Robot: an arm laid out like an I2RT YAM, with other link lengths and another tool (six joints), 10 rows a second.
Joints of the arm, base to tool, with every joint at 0 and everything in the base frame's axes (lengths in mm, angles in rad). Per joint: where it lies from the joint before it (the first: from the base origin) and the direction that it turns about. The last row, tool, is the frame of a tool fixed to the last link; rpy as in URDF.
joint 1: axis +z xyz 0 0 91.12
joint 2: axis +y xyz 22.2 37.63 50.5
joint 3: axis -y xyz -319.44 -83.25 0
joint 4: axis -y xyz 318.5 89.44 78
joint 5: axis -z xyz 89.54 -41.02 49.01
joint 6: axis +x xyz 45.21 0 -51.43
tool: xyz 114 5 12 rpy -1.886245 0.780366 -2.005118
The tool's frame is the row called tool.
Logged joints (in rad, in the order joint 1, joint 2, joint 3, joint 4, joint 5, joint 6), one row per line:
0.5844 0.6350 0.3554 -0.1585 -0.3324 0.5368
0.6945 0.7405 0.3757 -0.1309 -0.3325 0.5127
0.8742 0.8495 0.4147 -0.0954 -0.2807 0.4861
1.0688 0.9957 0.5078 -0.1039 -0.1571 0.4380
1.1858 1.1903 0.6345 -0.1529 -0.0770 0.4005
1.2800 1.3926 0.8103 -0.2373 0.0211 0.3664
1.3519 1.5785 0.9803 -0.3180 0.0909 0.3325
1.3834 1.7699 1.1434 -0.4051 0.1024 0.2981
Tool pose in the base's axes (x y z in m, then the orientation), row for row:
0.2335 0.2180 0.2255 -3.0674 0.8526 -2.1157
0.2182 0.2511 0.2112 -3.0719 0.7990 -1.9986
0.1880 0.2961 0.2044 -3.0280 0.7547 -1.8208
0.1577 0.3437 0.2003 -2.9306 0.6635 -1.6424
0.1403 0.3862 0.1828 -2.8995 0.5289 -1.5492
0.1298 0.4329 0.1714 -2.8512 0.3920 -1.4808
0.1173 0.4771 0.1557 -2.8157 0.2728 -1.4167
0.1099 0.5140 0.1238 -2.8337 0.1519 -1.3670
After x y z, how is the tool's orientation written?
As angles about the fixed x, y, z axes (roll, pitch, yaw), in radians.
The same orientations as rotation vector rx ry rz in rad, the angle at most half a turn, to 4 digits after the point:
-1.1079 2.0469 0.4434
-1.2639 2.0304 0.4760
-1.4510 1.9575 0.4829
-1.6299 1.8842 0.3914
-1.7908 1.8718 0.2808
-1.9140 1.8538 0.1277
-2.0250 1.8156 -0.0074
-2.1547 1.7977 -0.1094

